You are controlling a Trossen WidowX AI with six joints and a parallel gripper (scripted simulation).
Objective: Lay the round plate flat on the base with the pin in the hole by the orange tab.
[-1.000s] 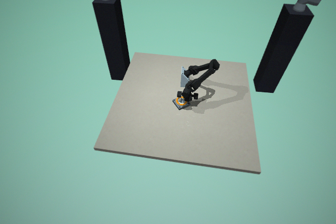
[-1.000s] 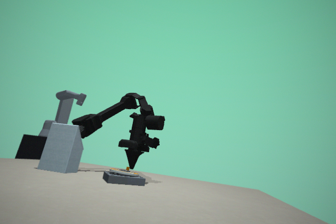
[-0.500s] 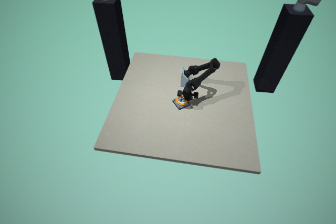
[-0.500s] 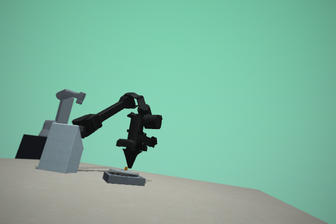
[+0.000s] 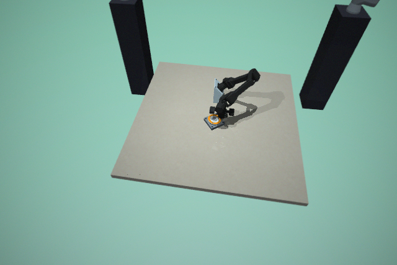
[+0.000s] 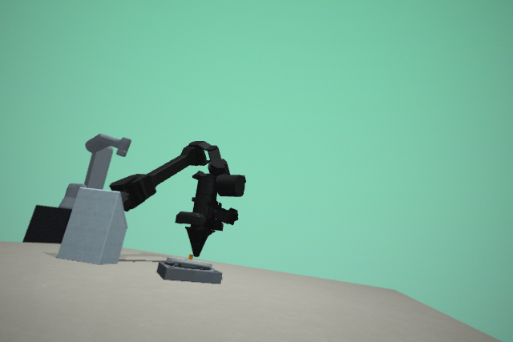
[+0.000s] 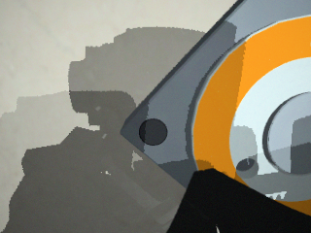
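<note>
The square base is 1 cm ahead of my gripper tip, 5 cm to the right of it and 2 cm below it.
</note>
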